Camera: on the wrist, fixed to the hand. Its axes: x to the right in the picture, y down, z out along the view.
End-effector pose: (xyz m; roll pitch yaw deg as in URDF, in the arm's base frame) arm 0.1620 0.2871 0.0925 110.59 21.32 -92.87
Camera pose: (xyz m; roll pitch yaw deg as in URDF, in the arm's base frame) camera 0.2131 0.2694 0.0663 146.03 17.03 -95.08
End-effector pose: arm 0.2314 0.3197 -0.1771 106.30 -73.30 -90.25
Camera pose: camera 0.2816 0.2909 -0.1610 150.54 -77.60 -98.58
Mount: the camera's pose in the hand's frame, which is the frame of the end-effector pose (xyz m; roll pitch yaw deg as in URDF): 0.0236 -0.0360 -0.0419 36.15 -0.47 4.75
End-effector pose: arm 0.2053 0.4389 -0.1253 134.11 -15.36 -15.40
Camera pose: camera 0.2410 0.4863 -0.1159 171.40 -18.41 -19.24
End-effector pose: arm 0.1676 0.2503 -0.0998 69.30 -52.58 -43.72
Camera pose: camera 0.2241 0.2329 -0.1105 103.60 -57.17 -41.44
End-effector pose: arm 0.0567 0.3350 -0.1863 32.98 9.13 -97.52
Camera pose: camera 0.0475 0.3215 -0.2441 69.65 6.13 -93.77
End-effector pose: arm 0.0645 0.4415 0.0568 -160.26 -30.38 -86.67
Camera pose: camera 0.0839 0.4484 0.1132 -121.69 -28.24 -91.56
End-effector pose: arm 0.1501 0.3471 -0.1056 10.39 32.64 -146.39
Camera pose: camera 0.1396 0.3735 -0.1585 49.40 31.21 -141.03
